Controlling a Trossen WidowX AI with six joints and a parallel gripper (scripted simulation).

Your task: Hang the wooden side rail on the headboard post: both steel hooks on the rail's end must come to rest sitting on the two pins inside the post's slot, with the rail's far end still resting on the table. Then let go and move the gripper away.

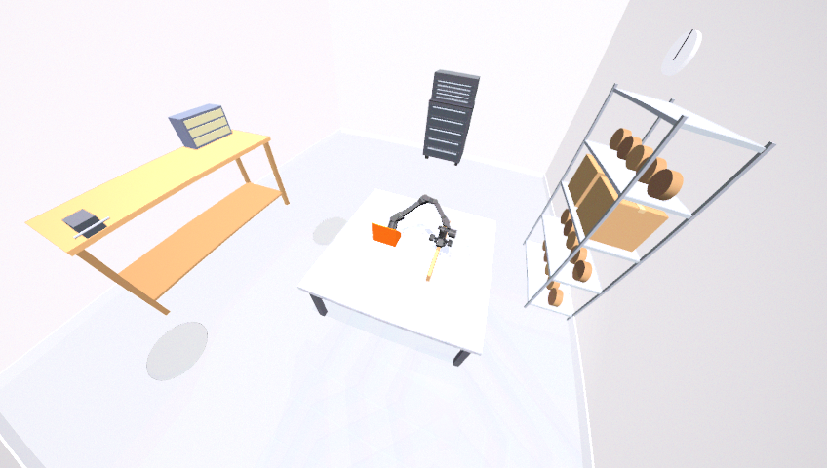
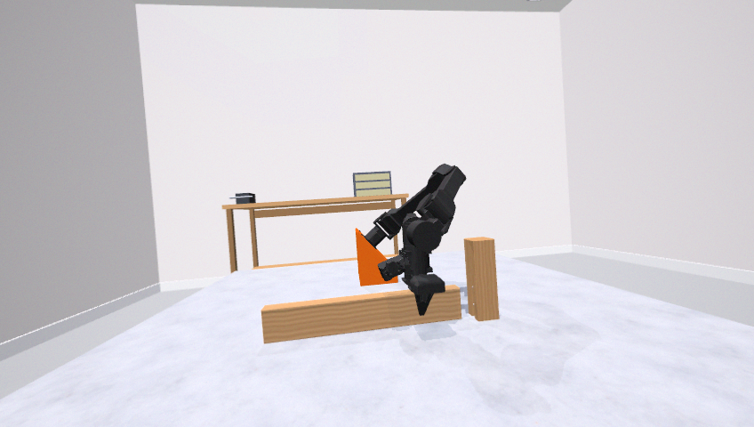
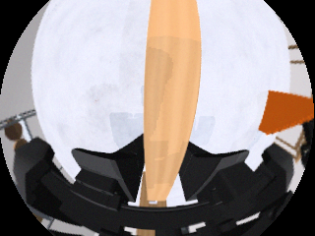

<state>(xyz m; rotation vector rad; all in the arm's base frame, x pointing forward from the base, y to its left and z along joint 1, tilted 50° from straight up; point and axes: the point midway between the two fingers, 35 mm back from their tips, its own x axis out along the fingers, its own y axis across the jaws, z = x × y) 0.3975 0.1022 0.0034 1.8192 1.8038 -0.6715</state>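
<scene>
My gripper tip is 15 cm to the right of the headboard post, 6 cm below it and 1 cm short of it.
</scene>
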